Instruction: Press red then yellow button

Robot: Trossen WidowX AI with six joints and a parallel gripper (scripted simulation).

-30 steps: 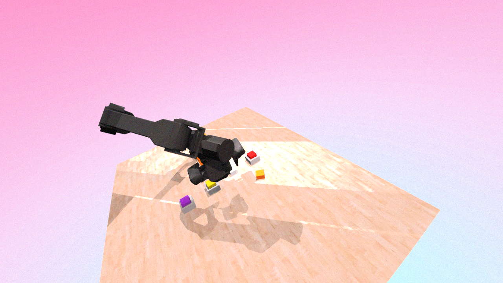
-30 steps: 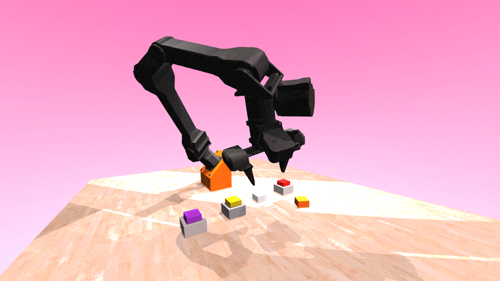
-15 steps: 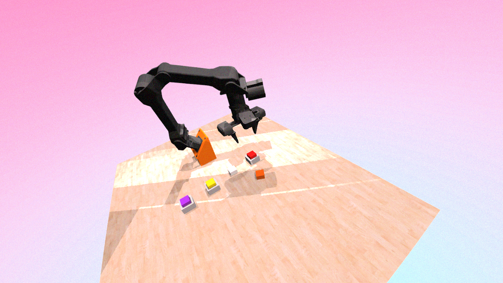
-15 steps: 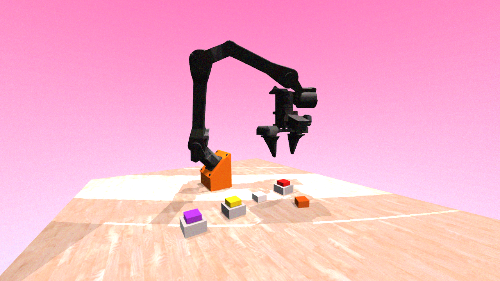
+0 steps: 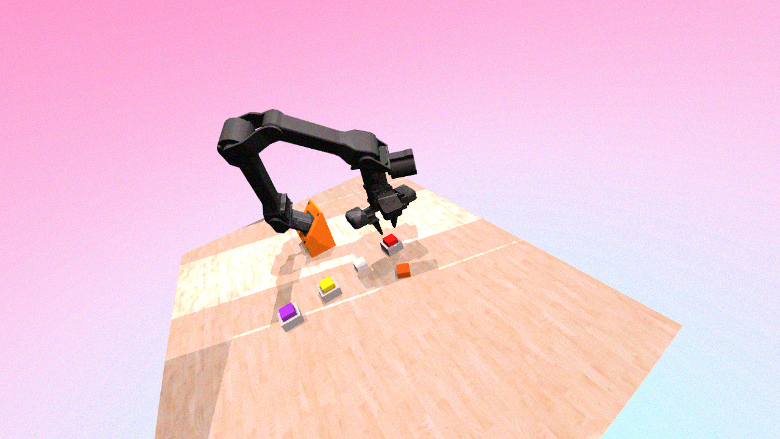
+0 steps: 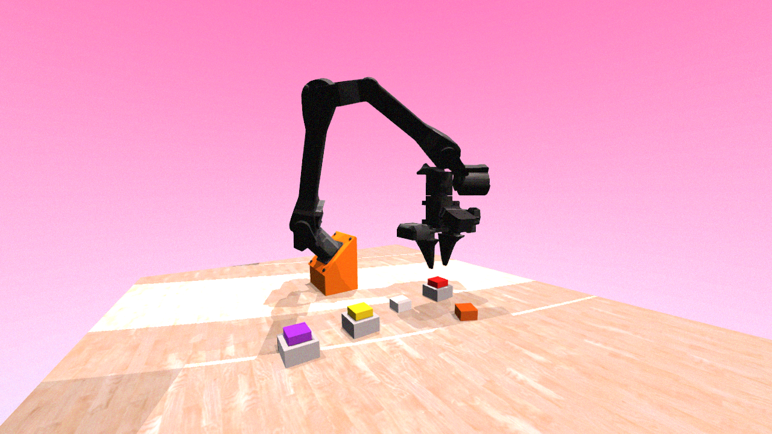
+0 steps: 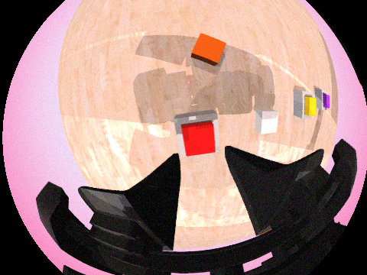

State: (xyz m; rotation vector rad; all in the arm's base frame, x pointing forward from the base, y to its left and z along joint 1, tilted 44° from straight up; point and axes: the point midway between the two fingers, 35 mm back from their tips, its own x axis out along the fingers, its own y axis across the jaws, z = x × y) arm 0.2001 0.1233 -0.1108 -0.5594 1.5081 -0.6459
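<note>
The red button lies 3 cm below my gripper tip. Round my gripper tip: yellow button: 2 cm ahead, 21 cm to the right, 3 cm below; then orange block: 10 cm ahead, 3 cm to the right, 6 cm below; then white block: 11 cm to the right, 6 cm below.
</note>
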